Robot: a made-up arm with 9 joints. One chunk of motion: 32 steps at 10 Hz.
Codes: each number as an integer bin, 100 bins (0 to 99) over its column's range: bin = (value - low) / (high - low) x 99, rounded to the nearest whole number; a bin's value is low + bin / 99 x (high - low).
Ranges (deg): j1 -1.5..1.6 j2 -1.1..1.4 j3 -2.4..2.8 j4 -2.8..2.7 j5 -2..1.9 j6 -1.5..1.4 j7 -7.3..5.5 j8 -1.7..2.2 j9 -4.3..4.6
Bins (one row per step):
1: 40 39 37 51 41 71 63 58 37
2: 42 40 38 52 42 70 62 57 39
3: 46 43 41 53 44 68 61 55 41
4: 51 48 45 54 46 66 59 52 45
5: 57 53 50 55 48 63 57 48 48
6: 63 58 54 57 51 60 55 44 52
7: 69 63 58 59 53 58 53 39 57
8: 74 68 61 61 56 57 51 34 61
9: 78 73 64 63 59 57 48 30 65
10: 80 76 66 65 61 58 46 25 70
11: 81 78 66 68 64 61 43 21 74
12: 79 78 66 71 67 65 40 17 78
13: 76 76 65 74 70 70 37 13 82
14: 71 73 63 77 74 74 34 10 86
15: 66 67 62 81 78 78 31 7 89
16: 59 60 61 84 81 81 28 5 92
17: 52 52 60 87 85 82 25 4 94
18: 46 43 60 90 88 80 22 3 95
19: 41 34 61 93 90 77 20 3 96
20: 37 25 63 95 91 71 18 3 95
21: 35 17 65 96 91 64 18 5 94
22: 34 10 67 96 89 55 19 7 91
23: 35 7 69 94 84 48 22 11 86
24: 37 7 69 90 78 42 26 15 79
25: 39 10 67 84 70 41 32 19 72
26: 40 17 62 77 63 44 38 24 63
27: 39 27 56 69 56 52 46 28 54
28: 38 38 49 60 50 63 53 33 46
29: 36 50 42 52 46 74 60 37 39
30: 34 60 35 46 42 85 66 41 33
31: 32 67 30 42 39 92 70 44 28
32: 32 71 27 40 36 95 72 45 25
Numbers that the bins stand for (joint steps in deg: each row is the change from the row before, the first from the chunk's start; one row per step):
1: -0.247 -0.115 -0.457 0.033 -0.385 0.580 0.845 0.585 -0.974
2: -0.185 -0.090 -0.404 0.089 -0.345 0.551 0.716 0.545 -0.794
3: -0.060 -0.014 -0.246 0.144 -0.267 0.492 0.587 0.467 -0.614
4: 0.097 0.112 -0.036 0.200 -0.188 0.433 0.328 0.348 -0.255
5: 0.285 0.238 0.226 0.256 -0.109 0.345 0.070 0.191 0.015
6: 0.473 0.365 0.436 0.367 0.009 0.258 -0.189 0.033 0.375
7: 0.661 0.491 0.646 0.478 0.088 0.199 -0.447 -0.164 0.824
8: 0.817 0.617 0.804 0.589 0.206 0.170 -0.706 -0.361 1.184
9: 0.942 0.743 0.962 0.700 0.324 0.170 -1.094 -0.518 1.543
10: 1.005 0.819 1.067 0.811 0.403 0.199 -1.353 -0.715 1.993
11: 1.036 0.870 1.067 0.978 0.521 0.287 -1.740 -0.873 2.353
12: 0.974 0.870 1.067 1.144 0.639 0.404 -2.128 -1.030 2.712
13: 0.880 0.819 1.014 1.311 0.758 0.551 -2.516 -1.188 3.072
14: 0.723 0.743 0.909 1.478 0.915 0.668 -2.904 -1.306 3.431
15: 0.567 0.592 0.857 1.700 1.073 0.785 -3.292 -1.424 3.701
16: 0.347 0.415 0.804 1.867 1.191 0.873 -3.680 -1.503 3.971
17: 0.128 0.213 0.752 2.033 1.348 0.902 -4.068 -1.542 4.151
18: -0.060 -0.014 0.752 2.200 1.467 0.843 -4.456 -1.582 4.240
19: -0.216 -0.241 0.804 2.367 1.545 0.756 -4.714 -1.582 4.330
20: -0.341 -0.469 0.909 2.478 1.585 0.580 -4.973 -1.582 4.240
21: -0.404 -0.671 1.014 2.533 1.585 0.375 -4.973 -1.503 4.151
22: -0.435 -0.847 1.119 2.533 1.506 0.111 -4.843 -1.424 3.881
23: -0.404 -0.923 1.224 2.422 1.309 -0.094 -4.456 -1.267 3.431
24: -0.341 -0.923 1.224 2.200 1.073 -0.270 -3.938 -1.109 2.802
25: -0.279 -0.847 1.119 1.867 0.758 -0.299 -3.163 -0.952 2.173
26: -0.247 -0.671 0.857 1.478 0.482 -0.211 -2.387 -0.755 1.364
27: -0.279 -0.418 0.541 1.033 0.206 0.023 -1.353 -0.597 0.555
28: -0.310 -0.140 0.174 0.533 -0.030 0.345 -0.447 -0.400 -0.165
29: -0.373 0.163 -0.194 0.089 -0.188 0.668 0.458 -0.242 -0.794
30: -0.435 0.415 -0.562 -0.244 -0.345 0.990 1.233 -0.085 -1.333
31: -0.498 0.592 -0.824 -0.467 -0.464 1.195 1.751 0.033 -1.783
32: -0.498 0.693 -0.982 -0.578 -0.582 1.283 2.009 0.073 -2.053

